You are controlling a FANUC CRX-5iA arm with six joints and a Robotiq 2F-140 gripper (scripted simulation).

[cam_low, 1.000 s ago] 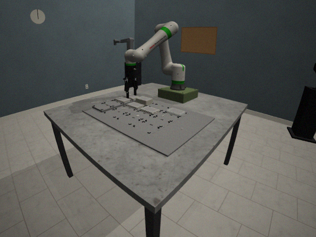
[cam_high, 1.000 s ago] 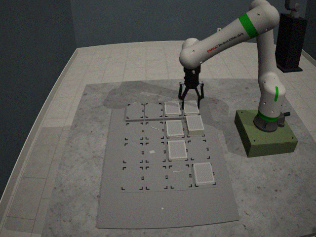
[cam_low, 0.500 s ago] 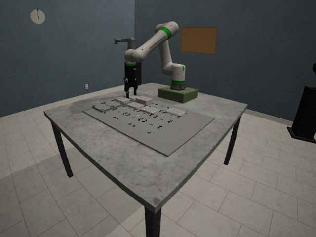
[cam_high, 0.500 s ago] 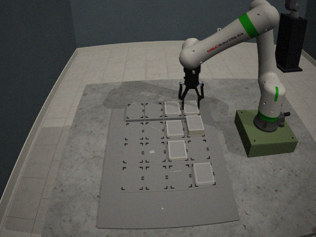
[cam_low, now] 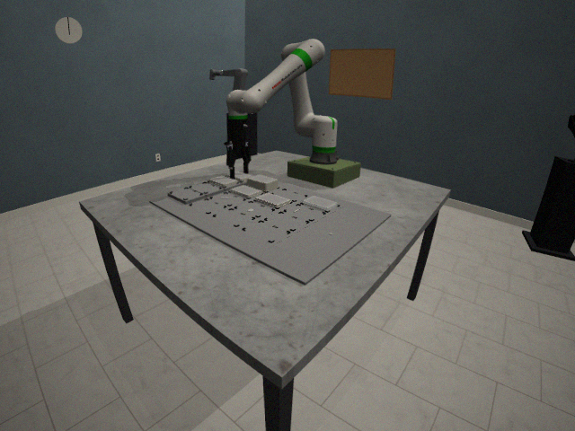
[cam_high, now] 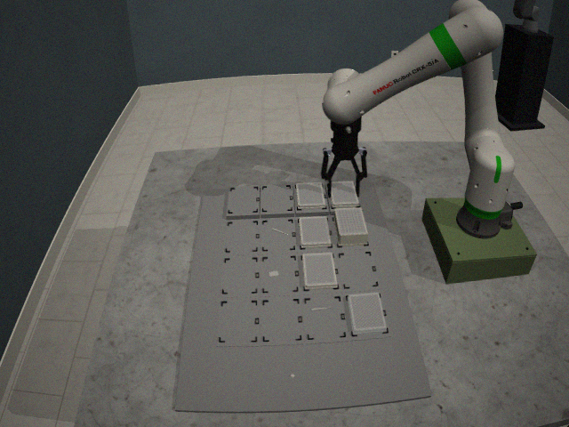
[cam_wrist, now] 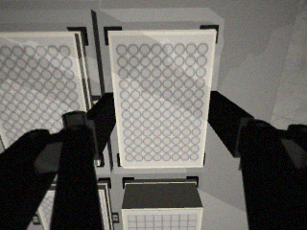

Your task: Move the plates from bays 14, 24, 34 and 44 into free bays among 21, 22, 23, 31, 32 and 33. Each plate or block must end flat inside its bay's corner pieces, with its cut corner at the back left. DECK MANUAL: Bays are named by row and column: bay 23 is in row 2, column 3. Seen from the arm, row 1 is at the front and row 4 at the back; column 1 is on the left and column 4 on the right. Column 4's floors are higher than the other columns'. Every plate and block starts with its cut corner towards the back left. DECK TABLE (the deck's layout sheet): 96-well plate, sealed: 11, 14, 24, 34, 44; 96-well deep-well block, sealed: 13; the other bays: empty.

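My gripper is now 16 cm to the right of the sealed deep-well block, 3 cm short of it and 2 cm above it. The rest, counted from my hand: white pointed piece 43 cm to the left, 20 cm ahead, 4 cm below.
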